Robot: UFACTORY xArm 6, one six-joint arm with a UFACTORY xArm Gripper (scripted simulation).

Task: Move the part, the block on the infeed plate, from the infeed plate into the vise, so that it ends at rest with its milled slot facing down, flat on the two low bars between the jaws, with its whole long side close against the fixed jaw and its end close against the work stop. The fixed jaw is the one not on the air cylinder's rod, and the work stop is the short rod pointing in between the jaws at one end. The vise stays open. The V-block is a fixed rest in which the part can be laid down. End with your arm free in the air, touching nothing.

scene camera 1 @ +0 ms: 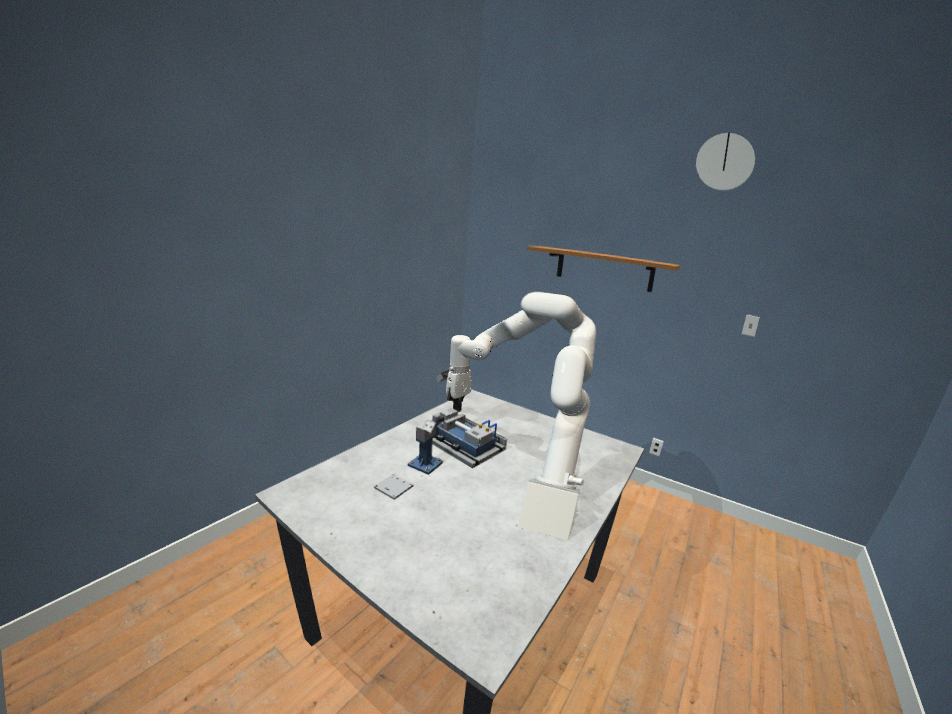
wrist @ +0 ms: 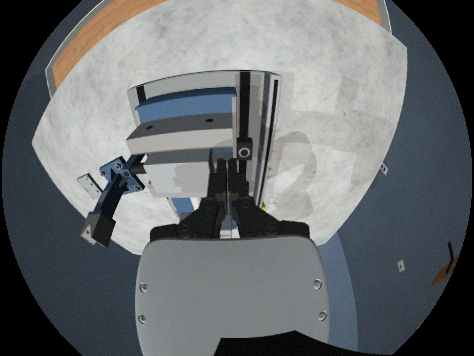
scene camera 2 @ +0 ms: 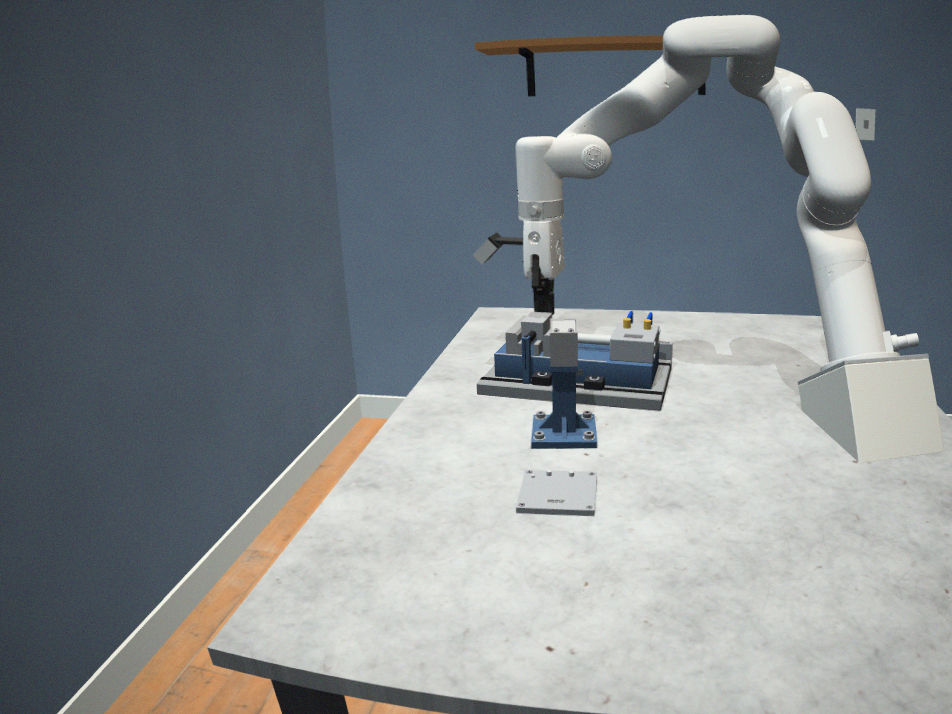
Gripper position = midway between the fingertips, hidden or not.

I see my gripper (scene camera 2: 544,315), a part (wrist: 184,171) and a fixed jaw (wrist: 190,132).
My gripper is seen too in scene camera 1 (scene camera 1: 457,410) and in the wrist view (wrist: 227,170).
